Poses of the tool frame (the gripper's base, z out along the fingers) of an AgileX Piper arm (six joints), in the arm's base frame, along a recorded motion.
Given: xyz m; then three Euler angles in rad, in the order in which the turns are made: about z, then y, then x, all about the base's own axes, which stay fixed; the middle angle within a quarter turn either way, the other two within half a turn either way.
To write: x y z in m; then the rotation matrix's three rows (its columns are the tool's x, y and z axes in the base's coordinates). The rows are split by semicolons. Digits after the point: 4 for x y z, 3 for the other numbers.
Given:
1: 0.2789 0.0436 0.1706 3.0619 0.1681 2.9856
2: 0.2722 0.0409 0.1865 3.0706 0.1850 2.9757
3: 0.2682 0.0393 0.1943 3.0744 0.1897 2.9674
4: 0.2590 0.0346 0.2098 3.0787 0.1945 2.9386
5: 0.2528 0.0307 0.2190 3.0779 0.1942 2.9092
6: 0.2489 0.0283 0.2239 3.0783 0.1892 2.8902
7: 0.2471 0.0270 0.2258 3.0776 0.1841 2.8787
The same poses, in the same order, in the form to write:
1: 0.2789 0.0436 0.1706; -0.983 -0.078 0.167; -0.105 0.983 -0.153; -0.152 -0.168 -0.974
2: 0.2722 0.0409 0.1865; -0.980 -0.070 0.184; -0.100 0.982 -0.162; -0.169 -0.178 -0.969
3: 0.2682 0.0393 0.1943; -0.980 -0.066 0.189; -0.099 0.980 -0.170; -0.174 -0.185 -0.967
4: 0.2590 0.0346 0.2098; -0.979 -0.062 0.193; -0.100 0.975 -0.198; -0.176 -0.213 -0.961
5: 0.2528 0.0307 0.2190; -0.979 -0.062 0.193; -0.106 0.968 -0.226; -0.173 -0.242 -0.955
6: 0.2489 0.0283 0.2239; -0.980 -0.062 0.188; -0.108 0.964 -0.244; -0.166 -0.260 -0.951
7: 0.2471 0.0270 0.2258; -0.981 -0.063 0.183; -0.109 0.961 -0.255; -0.160 -0.271 -0.949
